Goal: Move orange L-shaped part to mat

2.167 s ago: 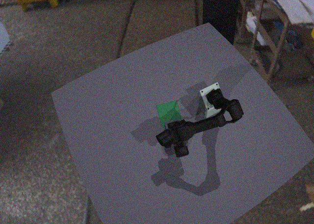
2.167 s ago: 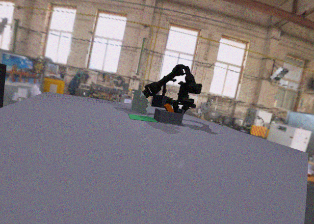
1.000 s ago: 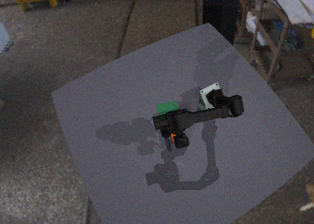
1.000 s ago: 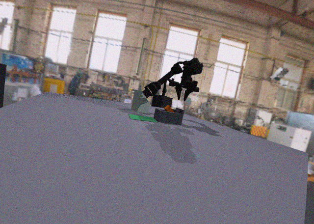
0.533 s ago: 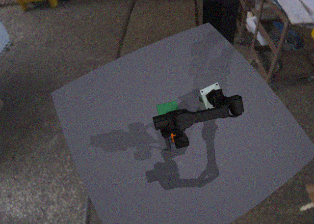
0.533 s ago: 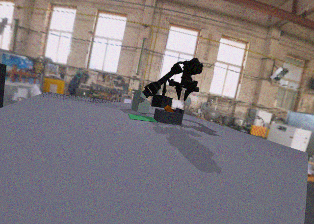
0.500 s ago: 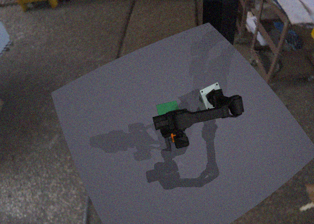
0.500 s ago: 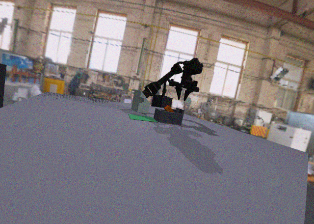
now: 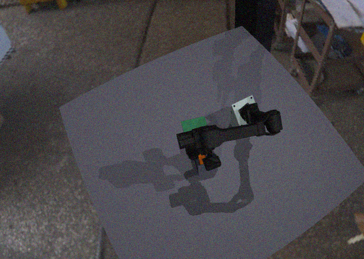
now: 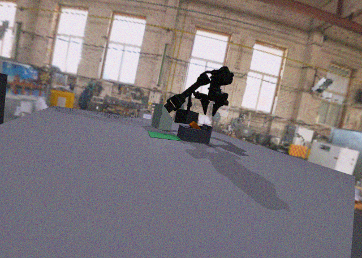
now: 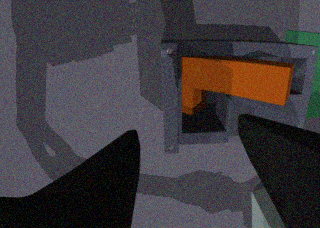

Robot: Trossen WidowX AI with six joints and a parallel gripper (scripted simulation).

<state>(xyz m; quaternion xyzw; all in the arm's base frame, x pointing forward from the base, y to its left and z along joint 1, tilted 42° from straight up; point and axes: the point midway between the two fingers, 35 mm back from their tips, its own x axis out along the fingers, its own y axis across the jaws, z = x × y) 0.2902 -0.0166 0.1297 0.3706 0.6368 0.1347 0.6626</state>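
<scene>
Now: gripper tip 2 cm past the orange L-shaped part, 3 cm to the left of it and 10 cm above it. Also, from my gripper tip: green mat: 9 cm behind, 20 cm to the right, 16 cm below.
</scene>
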